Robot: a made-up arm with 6 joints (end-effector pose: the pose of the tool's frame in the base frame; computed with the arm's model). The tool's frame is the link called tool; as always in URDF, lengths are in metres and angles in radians.
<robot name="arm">
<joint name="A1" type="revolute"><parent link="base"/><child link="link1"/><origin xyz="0.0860 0.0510 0.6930" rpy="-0.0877 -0.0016 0.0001"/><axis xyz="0 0 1"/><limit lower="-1.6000" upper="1.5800" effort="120" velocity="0.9"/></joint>
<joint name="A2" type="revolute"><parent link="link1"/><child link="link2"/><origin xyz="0.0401 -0.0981 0.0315" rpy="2.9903 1.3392 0.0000"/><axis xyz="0 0 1"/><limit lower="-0.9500" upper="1.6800" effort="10" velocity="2.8"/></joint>
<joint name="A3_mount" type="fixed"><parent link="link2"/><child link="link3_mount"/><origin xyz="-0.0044 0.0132 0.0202"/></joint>
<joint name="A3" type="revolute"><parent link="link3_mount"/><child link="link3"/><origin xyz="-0.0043 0.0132 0.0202" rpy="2.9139 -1.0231 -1.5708"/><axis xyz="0 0 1"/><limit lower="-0.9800" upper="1.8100" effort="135" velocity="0.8"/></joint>
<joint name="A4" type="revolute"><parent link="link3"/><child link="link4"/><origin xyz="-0.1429 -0.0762 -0.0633" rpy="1.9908 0.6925 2.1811"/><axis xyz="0 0 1"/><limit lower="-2.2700" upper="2.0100" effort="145" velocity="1.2"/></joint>
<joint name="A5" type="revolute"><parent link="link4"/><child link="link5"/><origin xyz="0.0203 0.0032 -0.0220" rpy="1.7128 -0.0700 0.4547"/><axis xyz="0 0 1"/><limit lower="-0.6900" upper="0.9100" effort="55" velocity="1.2"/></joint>
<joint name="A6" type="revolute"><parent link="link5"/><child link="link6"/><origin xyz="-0.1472 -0.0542 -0.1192" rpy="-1.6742 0.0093 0.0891"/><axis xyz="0 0 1"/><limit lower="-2.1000" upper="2.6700" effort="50" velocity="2.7"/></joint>
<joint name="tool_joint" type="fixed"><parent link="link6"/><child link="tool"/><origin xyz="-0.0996 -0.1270 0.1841" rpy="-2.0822 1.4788 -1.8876"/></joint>
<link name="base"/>
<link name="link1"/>
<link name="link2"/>
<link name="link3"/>
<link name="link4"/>
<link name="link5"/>
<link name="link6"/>
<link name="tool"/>
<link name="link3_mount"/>
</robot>
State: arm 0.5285 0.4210 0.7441 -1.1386 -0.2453 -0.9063
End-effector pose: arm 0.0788 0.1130 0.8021 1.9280 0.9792 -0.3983
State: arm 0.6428 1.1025 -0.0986 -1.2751 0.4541 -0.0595
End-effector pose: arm 0.2600 0.1637 0.6631 0.8858 -0.5443 0.3563
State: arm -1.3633 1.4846 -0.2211 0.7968 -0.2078 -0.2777
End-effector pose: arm -0.3285 0.0230 0.8600 -1.7431 0.7608 -1.4495
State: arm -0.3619 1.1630 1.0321 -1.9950 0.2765 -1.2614
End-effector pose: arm 0.3088 -0.1666 0.9310 2.2715 -1.8339 -0.9687
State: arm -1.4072 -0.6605 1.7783 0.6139 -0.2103 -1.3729
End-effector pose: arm -0.1740 0.3252 0.8015 2.6138 0.8052 -0.1379
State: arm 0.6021 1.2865 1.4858 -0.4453 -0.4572 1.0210
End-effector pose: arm 0.0716 -0.1573 0.7875 -0.8999 1.1287 0.1499
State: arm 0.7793 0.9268 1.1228 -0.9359 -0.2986 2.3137
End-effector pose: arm 0.2682 -0.0707 0.8540 -1.6562 0.3822 0.8208
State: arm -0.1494 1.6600 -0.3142 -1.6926 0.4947 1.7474
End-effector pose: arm 0.0663 0.0094 0.8085 -1.1917 -0.7673 -0.9358
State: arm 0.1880 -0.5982 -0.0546 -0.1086 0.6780 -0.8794
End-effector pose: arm 0.2932 0.2632 0.6351 1.9607 -0.5324 -0.0622
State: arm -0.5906 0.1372 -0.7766 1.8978 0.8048 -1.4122
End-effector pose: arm 0.0537 -0.5805 0.8139 -0.9138 -0.5000 0.1065
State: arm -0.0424 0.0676 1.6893 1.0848 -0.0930 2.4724
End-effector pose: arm -0.0304 -0.0342 0.7657 -1.9204 -0.5533 1.7097
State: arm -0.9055 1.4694 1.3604 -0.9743 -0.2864 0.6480
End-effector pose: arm -0.0545 0.0766 0.6852 0.3546 0.6059 -1.8010
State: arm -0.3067 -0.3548 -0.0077 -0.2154 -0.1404 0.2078
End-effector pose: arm 0.0713 0.0096 0.5162 0.6661 -0.0332 -0.2683
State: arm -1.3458 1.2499 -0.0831 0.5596 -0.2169 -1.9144
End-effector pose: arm -0.2007 -0.0698 0.5246 0.1994 -0.6149 -1.3662
